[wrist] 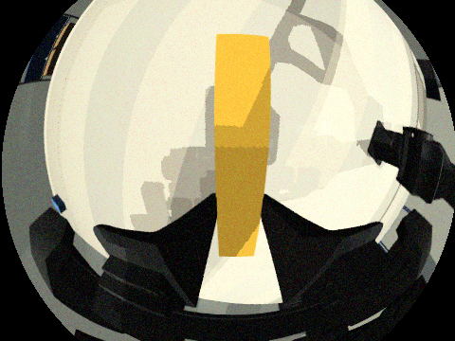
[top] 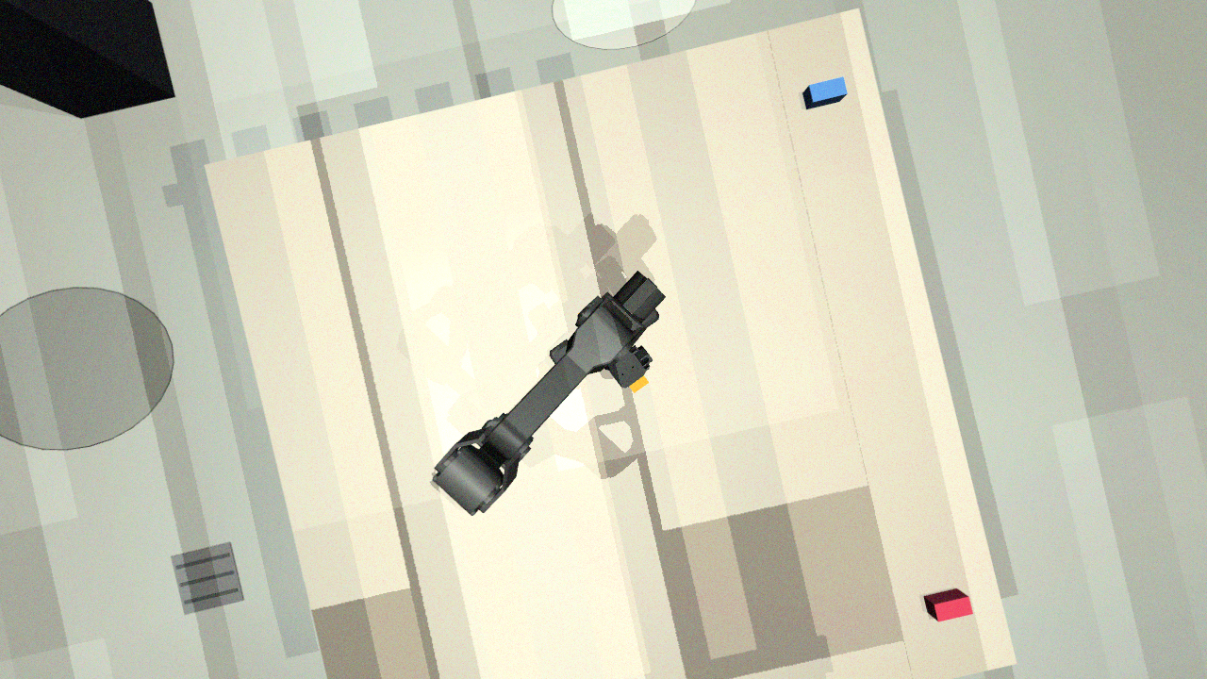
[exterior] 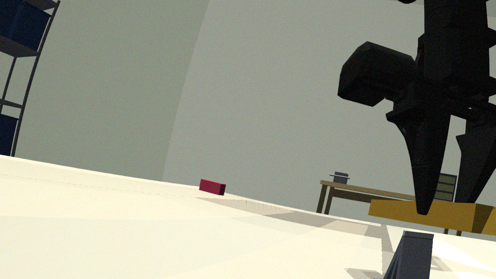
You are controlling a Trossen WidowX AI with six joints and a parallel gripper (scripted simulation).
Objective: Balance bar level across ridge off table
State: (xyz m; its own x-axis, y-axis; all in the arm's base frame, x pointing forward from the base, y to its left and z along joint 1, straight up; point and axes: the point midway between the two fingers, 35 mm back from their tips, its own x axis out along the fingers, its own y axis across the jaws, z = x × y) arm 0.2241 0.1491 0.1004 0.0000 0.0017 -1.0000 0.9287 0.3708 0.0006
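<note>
Now: gripper tip 10 mm short of the yellow bar and 30 mm to the left of it. Also, from my gripper tip: blue block: 520 mm ahead, 350 mm to the left, 50 mm below; red block: 520 mm ahead, 650 mm to the right, 50 mm below; grey ridge: 10 mm ahead, 30 mm to the right, 20 mm below.
</note>
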